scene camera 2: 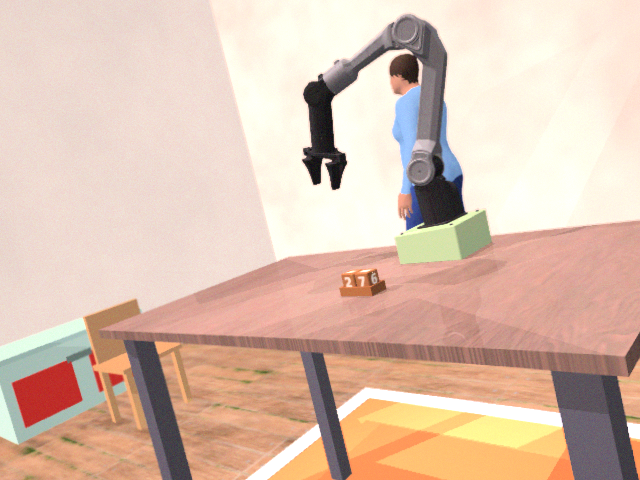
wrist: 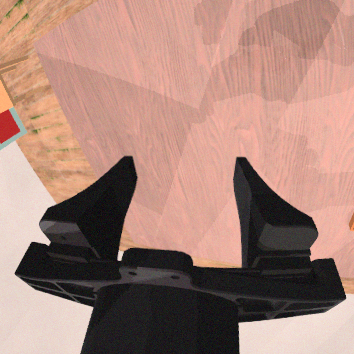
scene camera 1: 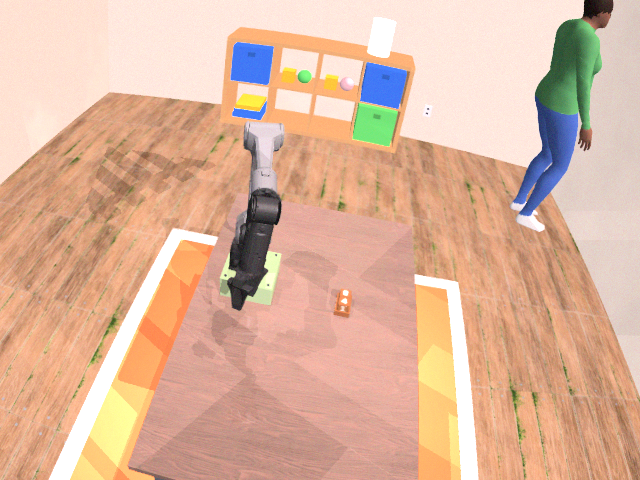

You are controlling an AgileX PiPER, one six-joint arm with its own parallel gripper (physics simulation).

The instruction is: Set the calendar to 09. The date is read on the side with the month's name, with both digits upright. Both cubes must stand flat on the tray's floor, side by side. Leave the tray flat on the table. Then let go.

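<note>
The orange-brown calendar tray [scene camera 1: 341,314] [scene camera 2: 355,291] stands flat on the table. Two small orange-brown cubes stand in it side by side. In the scene camera 2 view, the left cube [scene camera 2: 348,279] shows a white 2, and the right cube [scene camera 2: 363,280] shows a white 7 with a 6 on its right side face; these digits look upright. No month's name can be read. My gripper [scene camera 1: 237,305] [scene camera 2: 326,186] [wrist: 183,167] is open and empty, high above the table and apart from the tray. In the wrist view, a bit of orange at the right edge cannot be told as cube or tray.
The pale green base block [scene camera 1: 264,294] [scene camera 2: 429,249] of the arm stands on the table [scene camera 1: 289,408] [scene camera 2: 289,315] [wrist: 150,125]. A chair [scene camera 2: 111,335] stands beyond the table. A shelf unit [scene camera 1: 320,42] and a person [scene camera 1: 568,77] are at the back, off the table.
</note>
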